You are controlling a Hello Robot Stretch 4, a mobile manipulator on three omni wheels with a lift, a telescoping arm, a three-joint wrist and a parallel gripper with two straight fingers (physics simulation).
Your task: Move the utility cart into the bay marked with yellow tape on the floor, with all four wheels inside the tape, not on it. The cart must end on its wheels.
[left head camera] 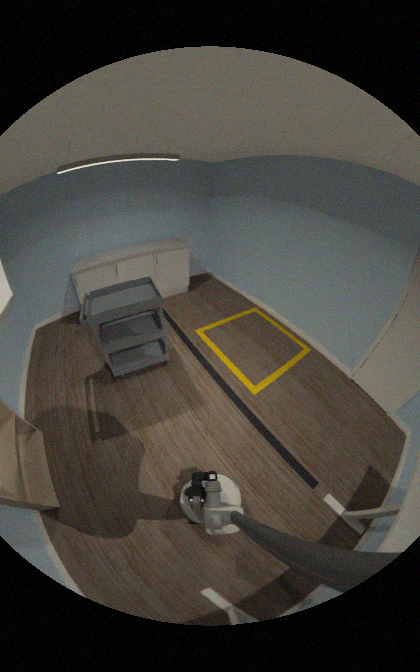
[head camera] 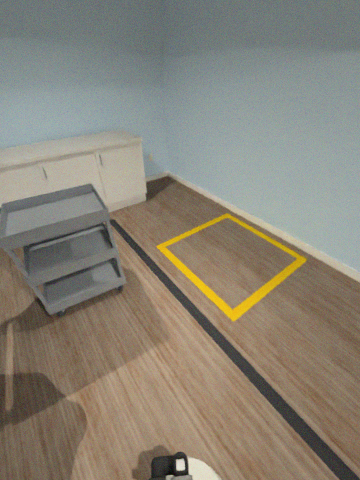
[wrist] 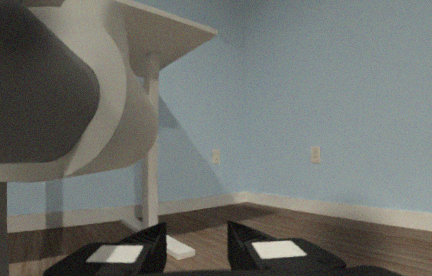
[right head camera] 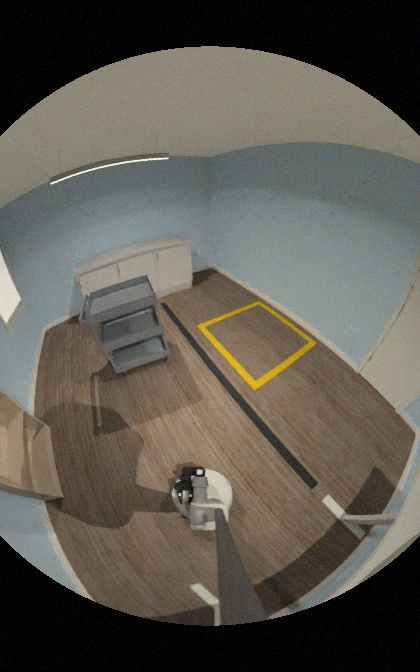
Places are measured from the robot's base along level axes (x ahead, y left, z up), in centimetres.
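Where they show: gripper, fingertip midpoint: (left head camera: 196, 509) (wrist: 197, 240) (right head camera: 184, 504).
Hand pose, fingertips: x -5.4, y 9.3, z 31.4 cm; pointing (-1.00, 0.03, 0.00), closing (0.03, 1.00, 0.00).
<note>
Each offset is from my fingertips to the top centre of the thing. "spot": to the spot under its first point. Level surfaces: height alone.
The grey three-shelf utility cart @(spot: dx +123.3, dy +54.9, dz +47.2 cm) (head camera: 55, 230) (left head camera: 127, 311) (right head camera: 122, 311) stands upright on its wheels at the left, outside the bay. The yellow tape bay @(spot: dx +144.4, dy -37.8, dz -34.1 cm) (head camera: 197, 280) (left head camera: 225, 358) (right head camera: 227, 354) lies to the cart's right, near the right wall, with bare floor inside it. My gripper (wrist: 197, 240) is open, with nothing between its fingers. It is well apart from the cart and shows over the round base at the bottom of the head views. The cart does not show in the wrist view. Some of its wheels are hidden.
A dark floor strip (head camera: 202, 320) (left head camera: 237, 400) (right head camera: 240, 401) runs between cart and bay. A low white cabinet (head camera: 122, 175) (left head camera: 172, 272) (right head camera: 175, 270) stands behind the cart. A wooden bookcase @(spot: dx +2.6, dy +144.6, dz -24.1 cm) (left head camera: 37, 465) (right head camera: 40, 460) is at the left edge. A white table @(dz +58.4 cm) (wrist: 175, 37) shows in the wrist view.
</note>
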